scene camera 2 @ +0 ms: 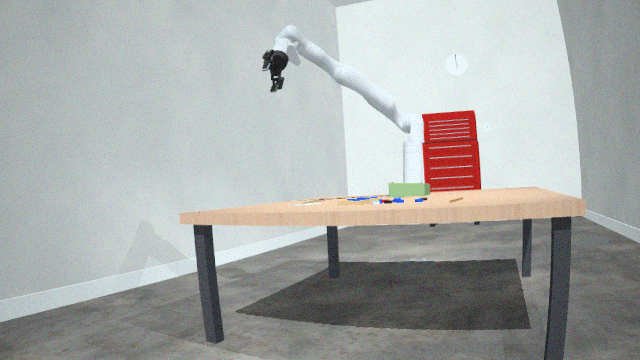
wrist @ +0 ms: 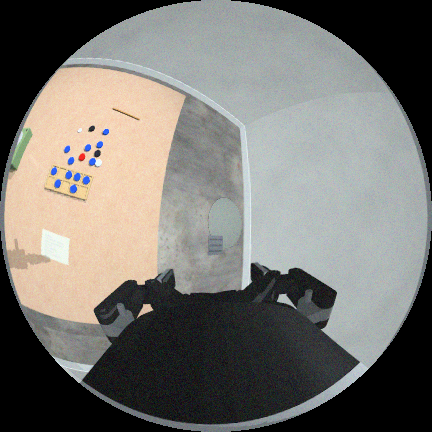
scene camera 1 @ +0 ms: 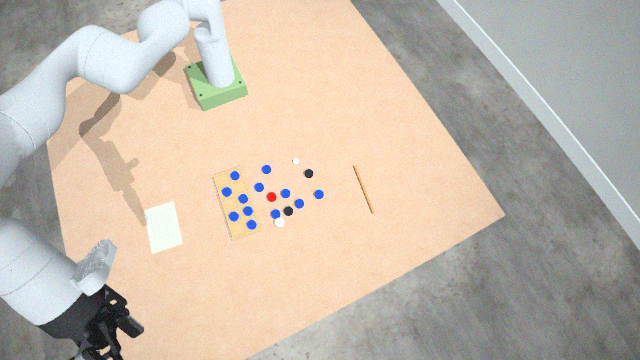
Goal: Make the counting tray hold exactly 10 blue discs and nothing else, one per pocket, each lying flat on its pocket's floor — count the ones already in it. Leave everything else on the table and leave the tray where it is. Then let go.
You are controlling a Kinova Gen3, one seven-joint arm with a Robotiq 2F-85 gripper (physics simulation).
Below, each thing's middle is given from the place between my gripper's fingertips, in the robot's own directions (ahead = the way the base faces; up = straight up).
Labels:
Now: hand 43 cm above the pale paper sheet (scene camera 1: 163, 228), 35 cm past it and 3 cm to the left of it. From my hand the other things lie so: wooden counting tray (scene camera 1: 238, 229) (43 cm below, 31 cm behind, 21 cm to the left).

